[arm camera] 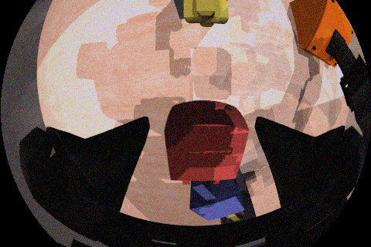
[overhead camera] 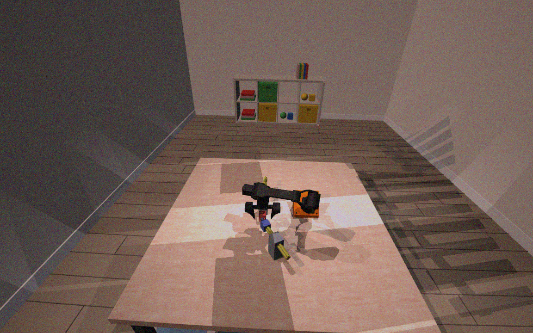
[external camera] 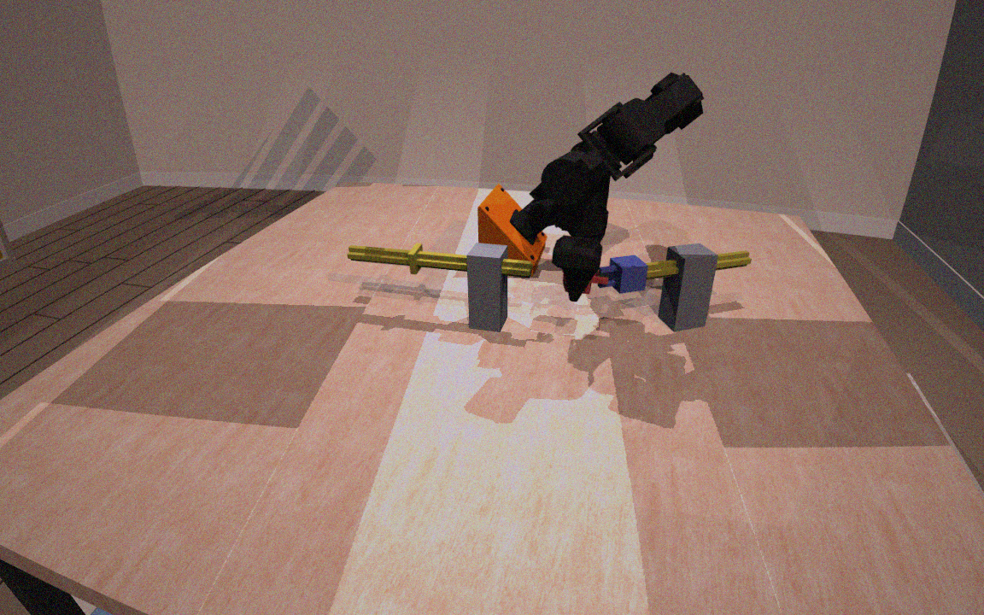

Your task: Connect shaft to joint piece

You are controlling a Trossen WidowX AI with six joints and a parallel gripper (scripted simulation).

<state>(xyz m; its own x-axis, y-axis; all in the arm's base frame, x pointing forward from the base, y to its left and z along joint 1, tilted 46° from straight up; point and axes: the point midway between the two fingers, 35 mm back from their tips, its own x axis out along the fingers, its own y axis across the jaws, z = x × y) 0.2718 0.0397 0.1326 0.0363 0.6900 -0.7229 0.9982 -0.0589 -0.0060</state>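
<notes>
Now: the red square joint piece 1 cm to the left of my gripper tip and 2 cm above it.
</notes>
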